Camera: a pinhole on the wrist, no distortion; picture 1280 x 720 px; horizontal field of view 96.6 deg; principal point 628.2 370.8 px. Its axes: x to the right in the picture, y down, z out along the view. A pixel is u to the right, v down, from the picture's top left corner.
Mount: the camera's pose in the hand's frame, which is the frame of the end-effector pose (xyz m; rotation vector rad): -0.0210 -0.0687 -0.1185 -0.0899 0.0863 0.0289
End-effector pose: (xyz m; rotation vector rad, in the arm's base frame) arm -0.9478 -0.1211 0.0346 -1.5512 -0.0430 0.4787
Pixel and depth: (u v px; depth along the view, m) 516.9 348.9 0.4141
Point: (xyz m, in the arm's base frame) -1.0917 0.1448 0.1110
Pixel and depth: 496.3 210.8 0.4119
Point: -1.0778 0.1539 0.2104
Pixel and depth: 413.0 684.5 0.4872
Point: -1.2826 0.1492 -0.1342
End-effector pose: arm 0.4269 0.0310 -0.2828 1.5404 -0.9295 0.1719
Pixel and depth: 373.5 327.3 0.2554
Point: 0.3368 -0.0552 -0.4349
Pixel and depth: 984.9 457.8 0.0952
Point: 0.4974 0.0335 -0.2823
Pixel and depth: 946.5 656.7 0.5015
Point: 0.3390 -0.3740 -0.0018
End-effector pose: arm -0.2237 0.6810 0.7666 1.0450 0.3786 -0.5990
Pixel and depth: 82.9 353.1 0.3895
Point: -0.5340 0.4934 1.0682
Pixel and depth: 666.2 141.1 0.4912
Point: -0.3101 0.2433 0.7578
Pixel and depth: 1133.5 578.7 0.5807
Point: 0.3275 0.2582 0.7926
